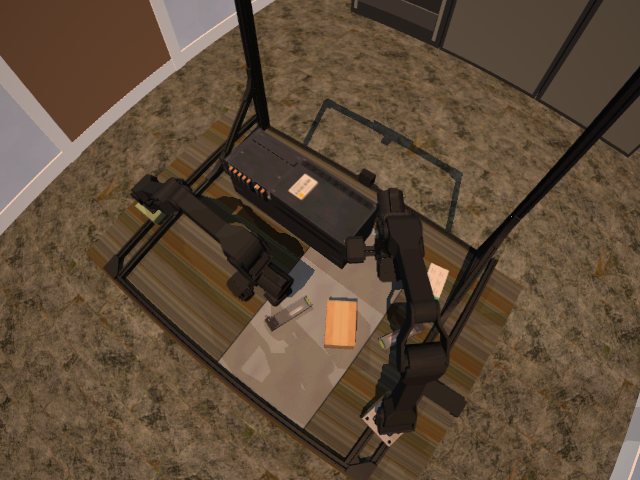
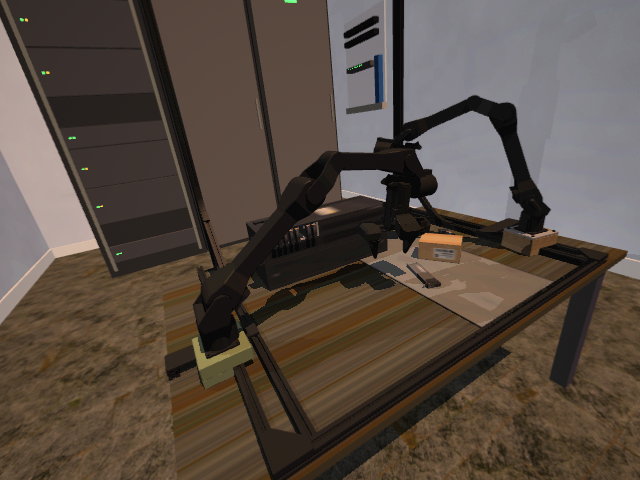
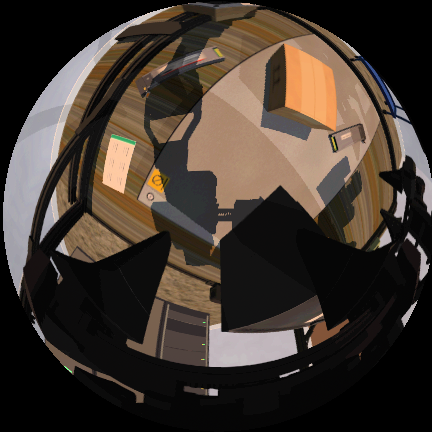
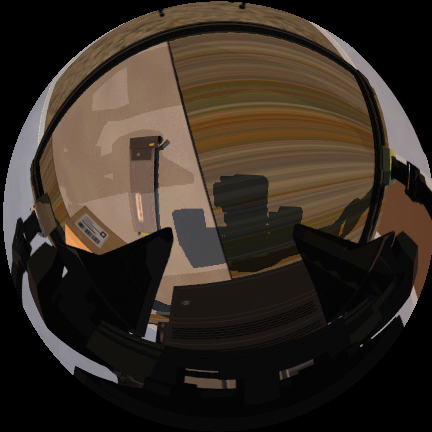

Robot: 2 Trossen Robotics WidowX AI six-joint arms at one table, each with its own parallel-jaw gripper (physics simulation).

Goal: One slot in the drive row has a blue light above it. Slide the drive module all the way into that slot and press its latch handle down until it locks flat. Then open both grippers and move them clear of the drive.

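Seen in the pictures: left gripper, fingertip midpoint: point(image 3: 235, 236); right gripper, fingertip midpoint: point(image 2: 389, 255) point(image 3: 380, 193) point(image 4: 235, 232); left arm's base at its link origin: point(image 1: 389, 419) point(image 2: 530, 229) point(image 4: 35, 220); right arm's base at its link origin: point(image 2: 220, 342) point(image 4: 392, 167).
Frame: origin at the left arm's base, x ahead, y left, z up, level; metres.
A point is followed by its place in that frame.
A grey drive module point(image 1: 289, 313) @(y 0.001, x 0.390, z -0.050 m) point(image 2: 423, 274) @(y 0.013, x 0.397, z -0.050 m) point(image 3: 348, 138) @(y -0.012, x 0.392, z -0.050 m) point(image 4: 144, 190) @(y 0.004, x 0.397, z -0.050 m) lies flat on the mat; a small lever sticks out at its dark end. A second module point(image 1: 388, 338) @(y -0.155, x 0.153, z -0.051 m) point(image 3: 182, 70) @(y -0.194, x 0.152, z -0.056 m) lies on the wood, partly under the left arm. The black drive chassis point(image 1: 330, 206) @(y -0.246, x 0.500, z 0.114 m) point(image 2: 320, 263) @(y -0.153, x 0.651, z -0.027 m) point(image 4: 240, 305) @(y -0.177, x 0.516, z 0.002 m) stands at the back; orange latches point(image 1: 248, 180) @(y -0.135, x 0.715, z 0.109 m) mark its drive row. I cannot make out a blue light. My right gripper point(image 1: 258, 291) point(image 2: 390, 252) @(y -0.007, x 0.492, z 0.025 m) point(image 4: 235, 232) @(y -0.007, x 0.492, z 0.025 m) is open and empty above the table before the chassis. My left gripper point(image 1: 370, 258) @(y -0.259, x 0.326, z 0.077 m) point(image 3: 235, 236) @(y -0.259, x 0.326, z 0.077 m) is open and empty near the chassis's right end.
An orange box point(image 1: 340, 322) @(y -0.078, x 0.271, z 0.001 m) point(image 2: 439, 248) @(y -0.049, x 0.297, z -0.016 m) point(image 3: 310, 87) @(y -0.093, x 0.276, z 0.001 m) stands on the grey mat point(image 1: 294, 400) @(y 0.148, x 0.199, z -0.060 m) point(image 2: 475, 312) @(y 0.196, x 0.390, z -0.059 m), right of the first module. A white card point(image 1: 437, 280) @(y -0.388, x 0.173, z -0.060 m) point(image 3: 119, 165) @(y -0.377, x 0.186, z -0.060 m) lies at the right. Black frame rails run along the table's edges.
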